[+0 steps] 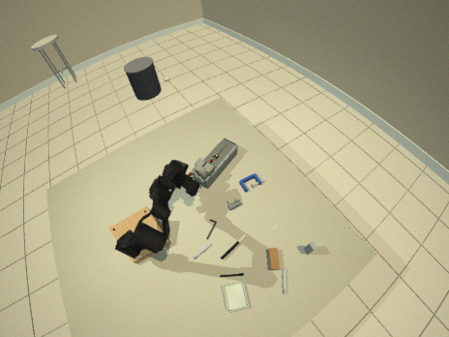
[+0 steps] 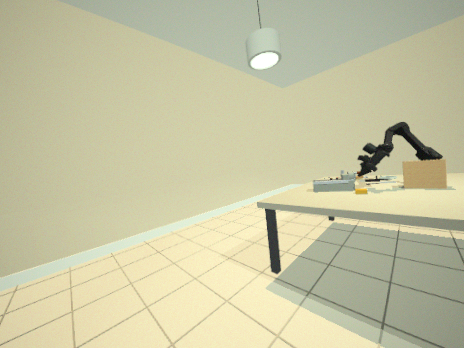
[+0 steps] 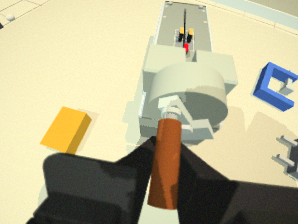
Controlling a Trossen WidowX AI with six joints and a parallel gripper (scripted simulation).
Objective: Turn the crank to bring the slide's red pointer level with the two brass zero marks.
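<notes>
The red pointer is 130 mm ahead of my gripper tip, 20 mm to the left of it and 10 mm below it. Also, from my gripper tip: grey clamp (80 mm ahead, 200 mm to the right, 80 mm below); brown crank handle (20 mm behind, 20 mm above); orange block (20 mm behind, 130 mm to the left, 80 mm below).
</notes>
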